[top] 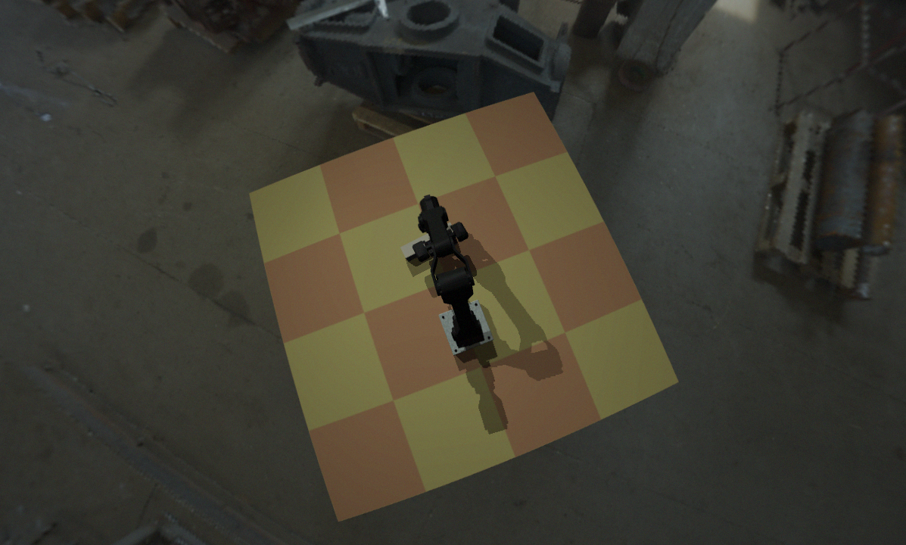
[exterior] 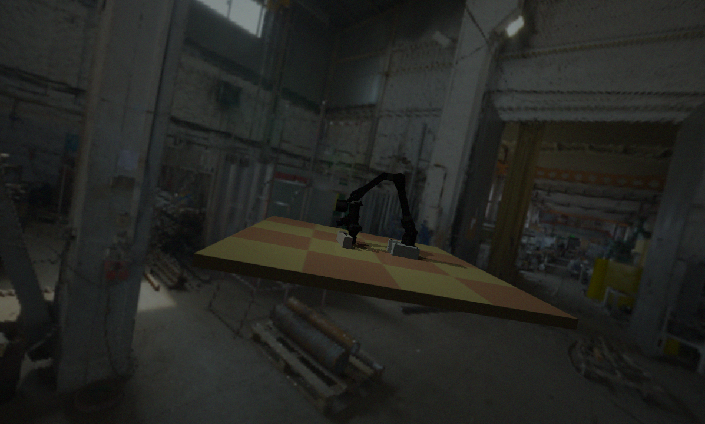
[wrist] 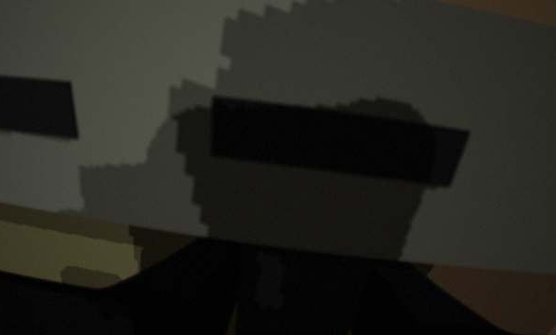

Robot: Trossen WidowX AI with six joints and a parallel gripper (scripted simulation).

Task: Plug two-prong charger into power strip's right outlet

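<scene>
My gripper tip is now 2 cm short of the black two-prong charger and 1 cm below it.
</scene>
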